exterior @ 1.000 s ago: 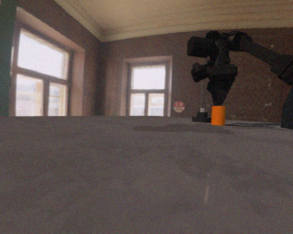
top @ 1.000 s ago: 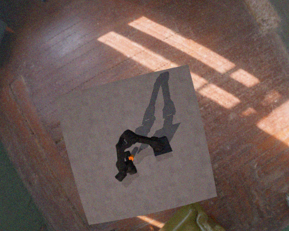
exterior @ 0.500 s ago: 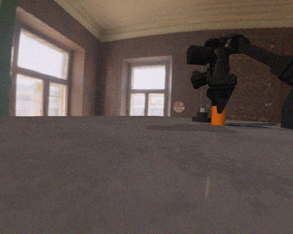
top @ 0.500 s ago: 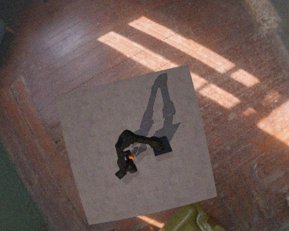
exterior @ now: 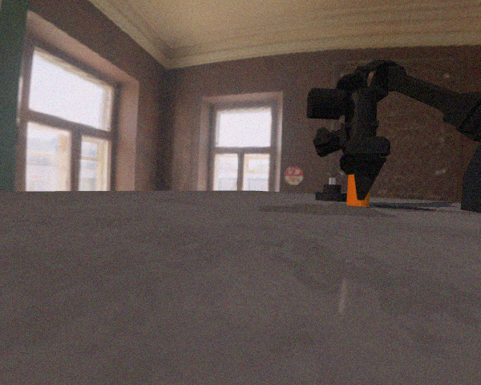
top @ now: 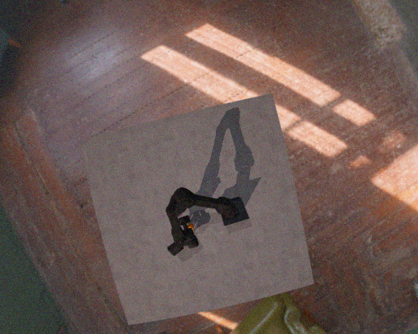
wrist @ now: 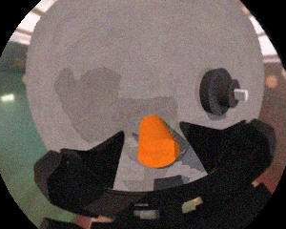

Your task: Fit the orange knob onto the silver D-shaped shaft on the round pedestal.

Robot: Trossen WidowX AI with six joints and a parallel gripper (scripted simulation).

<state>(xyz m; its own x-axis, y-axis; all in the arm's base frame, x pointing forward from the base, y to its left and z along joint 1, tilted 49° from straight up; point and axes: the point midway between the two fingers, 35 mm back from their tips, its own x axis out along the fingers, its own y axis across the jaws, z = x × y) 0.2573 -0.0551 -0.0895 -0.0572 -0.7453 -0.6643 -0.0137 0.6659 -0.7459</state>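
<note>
My gripper tip is 5 cm short of the round pedestal, 13 cm to the left of it and 2 cm below it. Round my gripper tip: orange knob: 3 cm above.
</note>
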